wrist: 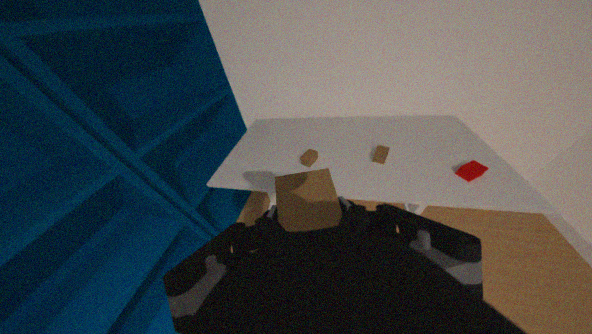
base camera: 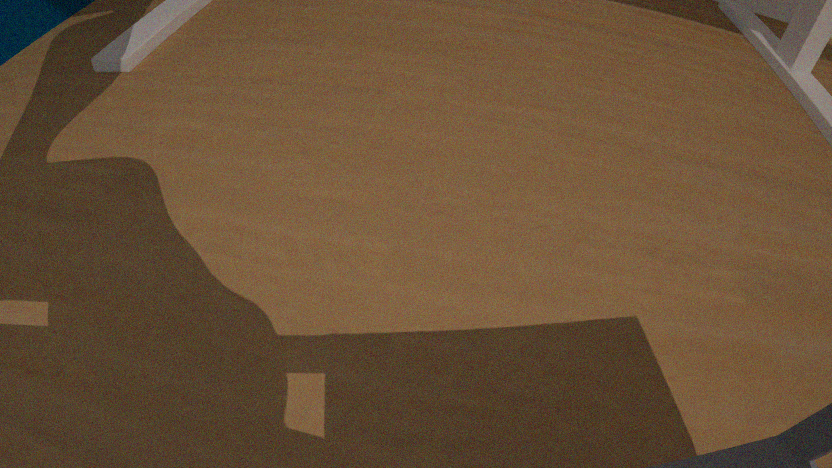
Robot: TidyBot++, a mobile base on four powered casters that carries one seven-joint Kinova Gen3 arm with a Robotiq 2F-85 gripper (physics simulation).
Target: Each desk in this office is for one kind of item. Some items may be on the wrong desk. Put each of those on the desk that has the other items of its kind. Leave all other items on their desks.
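Frame: origin at the arm's base, x back, y right, z up, level; centimetres.
Seen in the pictures: gripper, between the fingertips: (wrist: pixel 308 209).
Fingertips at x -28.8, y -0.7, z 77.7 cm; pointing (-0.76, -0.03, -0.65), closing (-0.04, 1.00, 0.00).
Observation:
Offsets run from my fingertips to a thing's top centre. Level surfaces: height alone.
My gripper (wrist: pixel 308 209) is shut on a brown block @(dy +0.0, dx +0.8, dz +2.5 cm) (wrist: pixel 307 200) with a flat top, held in front of the near edge of a white desk @(dz -45.4 cm) (wrist: pixel 345 187). On that desk lie a small brown block @(dy +2.8, dx -58.6, dz -40.4 cm) (wrist: pixel 309 157) at the left, a second small brown block @(dy +41.0, dx -54.5, dz -40.4 cm) (wrist: pixel 381 154) near the middle and a red block @(dy +74.8, dx -36.9, dz -40.9 cm) (wrist: pixel 471 171) at the right. The desk top and its items do not show in the base camera view.
A tall blue shelf unit (wrist: pixel 117 165) stands at the left, close to the desk's left end. White desk feet (base camera: pixel 157 32) (base camera: pixel 773 55) stand on the wooden floor @(dz -117.4 cm) (base camera: pixel 442 174) (wrist: pixel 520 265). A pale wall (wrist: pixel 390 55) is behind the desk.

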